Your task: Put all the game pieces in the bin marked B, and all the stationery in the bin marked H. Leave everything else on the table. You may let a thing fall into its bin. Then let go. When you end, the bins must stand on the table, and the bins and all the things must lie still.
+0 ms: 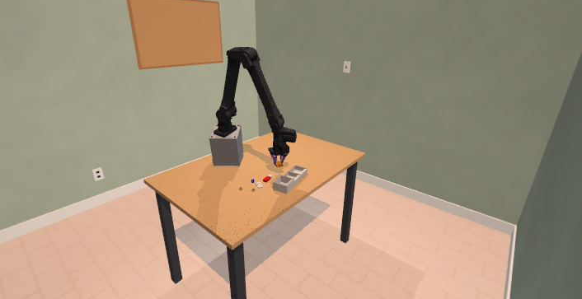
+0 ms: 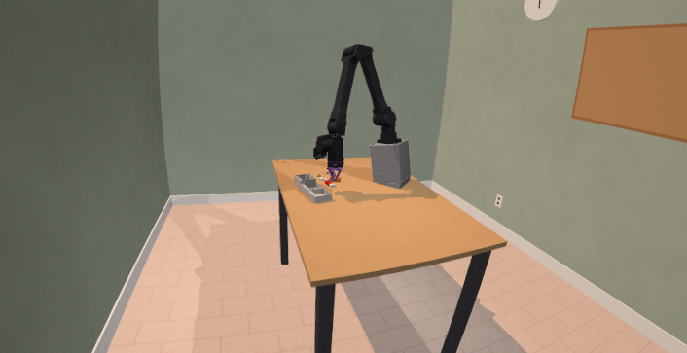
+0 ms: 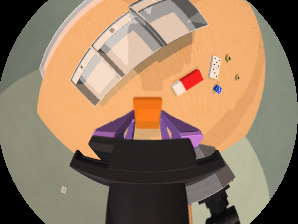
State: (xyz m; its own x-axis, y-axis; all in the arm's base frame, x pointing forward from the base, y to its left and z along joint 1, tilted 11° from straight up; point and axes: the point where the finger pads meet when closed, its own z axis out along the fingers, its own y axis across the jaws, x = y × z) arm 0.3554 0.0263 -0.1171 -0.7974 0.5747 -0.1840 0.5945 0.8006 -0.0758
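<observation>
My hand is 10 mm above the orange block. From my hand the other things lie so: red piece (80 mm to the right, 60 mm below, 20 mm behind); then white domino (160 mm to the right, 60 mm below, 20 mm behind); then grey bin row (100 mm ahead, 50 mm below, 40 mm to the right).
</observation>
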